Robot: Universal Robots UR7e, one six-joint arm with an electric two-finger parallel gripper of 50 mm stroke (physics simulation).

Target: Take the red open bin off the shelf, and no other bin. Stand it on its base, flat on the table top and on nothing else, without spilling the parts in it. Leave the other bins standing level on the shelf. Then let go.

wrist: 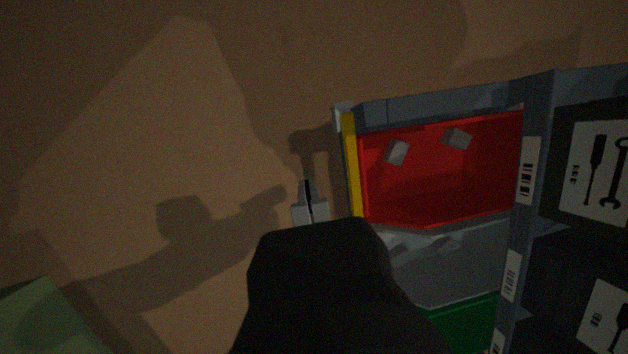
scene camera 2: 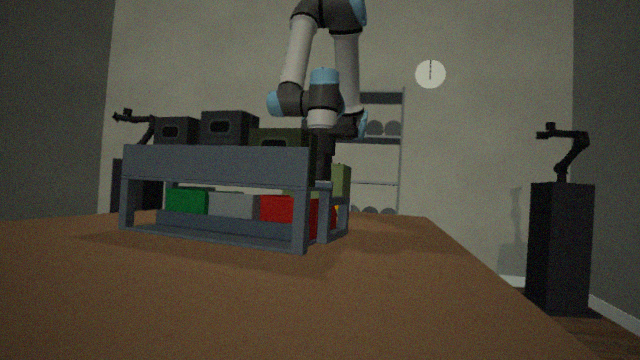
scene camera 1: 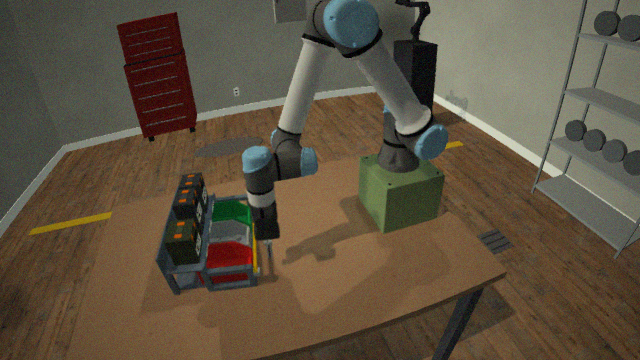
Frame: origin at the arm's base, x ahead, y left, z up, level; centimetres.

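Seen in the pictures: gripper, between the fingertips: point(wrist: 308, 189) point(scene camera 1: 270, 255); arm's base, origin of its link: point(scene camera 1: 398, 162).
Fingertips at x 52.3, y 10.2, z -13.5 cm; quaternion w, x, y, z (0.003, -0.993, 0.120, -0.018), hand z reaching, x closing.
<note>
Offsets run from my fingertips to a thing's top centre.
The red open bin @(dx +13.9, dy -3.9, dz +2.8 cm) point(scene camera 1: 230, 254) point(scene camera 2: 277, 209) point(wrist: 435, 170) sits in the lower tier of the grey-blue shelf point(scene camera 1: 232, 286) point(scene camera 2: 215, 162) point(wrist: 542, 100), at one end of the row. Two grey parts show inside it in the wrist view, one @(dx +12.0, dy -1.3, dz -2.9 cm) point(wrist: 396, 152) near its front and another @(dx +20.5, dy -3.0, dz -2.9 cm) point(wrist: 456, 138) farther back. My gripper point(scene camera 1: 270, 254) point(wrist: 308, 189) is shut and empty, pointing down outside the shelf's front, beside the yellow bar @(dx +1.8, dy -12.8, dz +1.2 cm) point(scene camera 1: 255, 250) point(wrist: 352, 170). It is apart from the red bin. In scene camera 2 its fingertips are hidden behind the shelf.
A grey bin @(dx +12.1, dy -15.0, dz +2.8 cm) point(scene camera 1: 227, 232) point(scene camera 2: 231, 205) point(wrist: 460, 260) is next to the red bin, then a green bin @(dx +9.2, dy -25.8, dz +2.8 cm) point(scene camera 1: 231, 211) point(scene camera 2: 186, 201) point(wrist: 465, 322). Dark boxes point(scene camera 1: 185, 245) point(scene camera 2: 227, 127) stand on the upper tier. The green robot pedestal point(scene camera 1: 405, 200) point(wrist: 45, 315) stands on the table.
</note>
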